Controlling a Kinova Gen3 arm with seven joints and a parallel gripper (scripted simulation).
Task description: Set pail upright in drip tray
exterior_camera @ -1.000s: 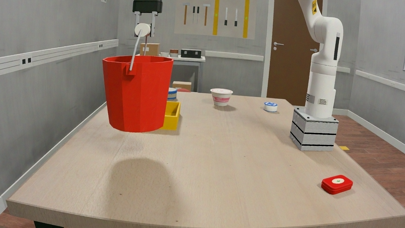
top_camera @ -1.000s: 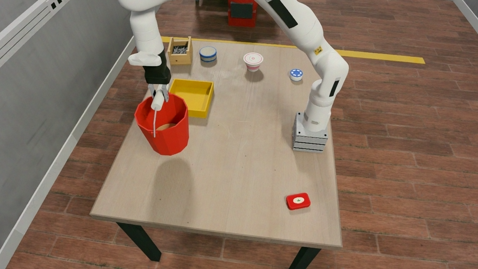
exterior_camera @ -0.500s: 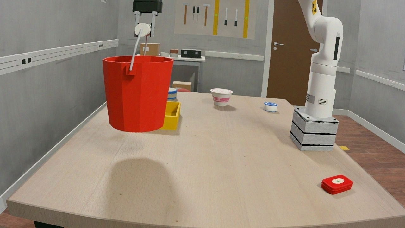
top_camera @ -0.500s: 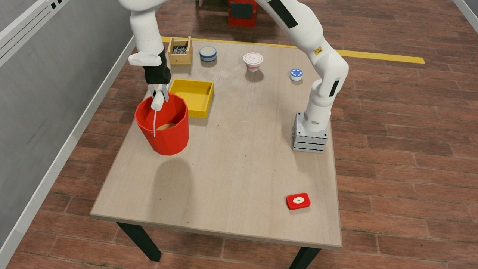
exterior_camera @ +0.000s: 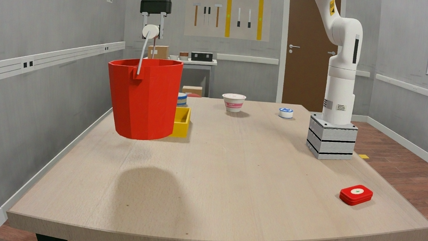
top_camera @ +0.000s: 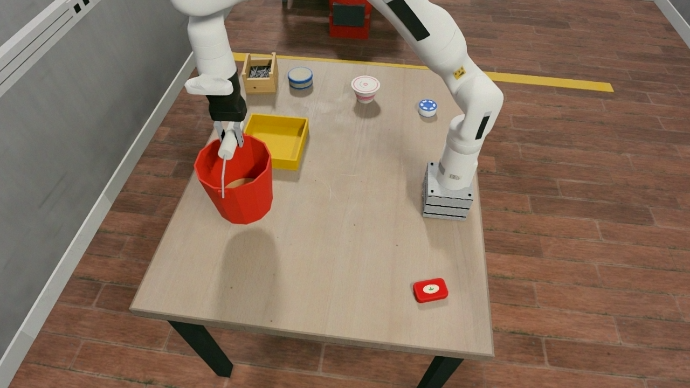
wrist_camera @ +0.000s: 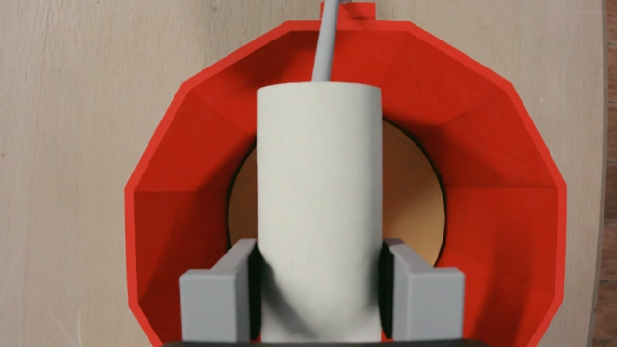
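My gripper is now 30 mm above the pail handle. Round my hand: red pail 10 mm ahead, 100 mm below; then yellow drip tray 10 mm ahead, 310 mm to the right, 320 mm below; then red tin 500 mm behind, 160 mm to the left, 320 mm below.
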